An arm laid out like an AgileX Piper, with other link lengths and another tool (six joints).
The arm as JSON. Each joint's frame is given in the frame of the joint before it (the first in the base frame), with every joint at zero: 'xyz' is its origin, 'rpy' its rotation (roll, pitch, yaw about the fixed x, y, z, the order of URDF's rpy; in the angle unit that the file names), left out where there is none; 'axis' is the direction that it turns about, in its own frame. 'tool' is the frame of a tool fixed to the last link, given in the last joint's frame.
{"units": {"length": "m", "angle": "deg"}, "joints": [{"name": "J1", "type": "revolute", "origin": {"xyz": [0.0, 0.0, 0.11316]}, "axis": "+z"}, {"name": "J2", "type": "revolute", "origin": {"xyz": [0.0, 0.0, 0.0]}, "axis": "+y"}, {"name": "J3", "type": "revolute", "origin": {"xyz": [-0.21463, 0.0, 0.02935]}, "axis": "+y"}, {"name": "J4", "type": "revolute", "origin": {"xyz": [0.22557, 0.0, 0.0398]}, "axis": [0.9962, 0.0, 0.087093]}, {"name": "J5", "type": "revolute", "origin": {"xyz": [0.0, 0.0, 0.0]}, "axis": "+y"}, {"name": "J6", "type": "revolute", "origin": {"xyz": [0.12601, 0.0, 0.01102]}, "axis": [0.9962, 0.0, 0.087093]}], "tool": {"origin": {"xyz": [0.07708, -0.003, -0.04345], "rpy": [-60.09, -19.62, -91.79]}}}
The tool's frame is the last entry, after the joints.
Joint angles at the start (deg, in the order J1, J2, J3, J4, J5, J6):
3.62 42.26 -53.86 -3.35 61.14 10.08
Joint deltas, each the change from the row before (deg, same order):
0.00 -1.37 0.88 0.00 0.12 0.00
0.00 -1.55 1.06 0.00 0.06 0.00
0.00 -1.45 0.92 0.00 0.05 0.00
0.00 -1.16 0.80 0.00 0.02 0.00
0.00 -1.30 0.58 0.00 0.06 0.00
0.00 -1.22 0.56 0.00 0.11 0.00
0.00 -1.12 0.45 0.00 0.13 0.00
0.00 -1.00 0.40 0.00 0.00 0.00
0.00 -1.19 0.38 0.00 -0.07 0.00
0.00 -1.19 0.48 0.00 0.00 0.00
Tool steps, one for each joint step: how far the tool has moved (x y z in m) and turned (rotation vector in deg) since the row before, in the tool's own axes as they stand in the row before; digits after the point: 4 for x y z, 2 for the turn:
-0.0005 0.0020 -0.0030 0.36 0.08 -0.01
-0.0006 0.0024 -0.0031 0.42 0.09 -0.01
-0.0005 0.0019 -0.0028 0.47 0.10 -0.01
-0.0005 0.0019 -0.0021 0.33 0.07 -0.01
-0.0002 0.0004 -0.0026 0.65 0.13 -0.02
-0.0002 0.0007 -0.0025 0.54 0.11 -0.01
-0.0001 0.0004 -0.0023 0.53 0.11 -0.01
-0.0001 0.0000 -0.0018 0.59 0.12 -0.02
0.0001 -0.0007 -0.0020 0.86 0.17 -0.03
-0.0001 0.0000 -0.0021 0.70 0.14 -0.02

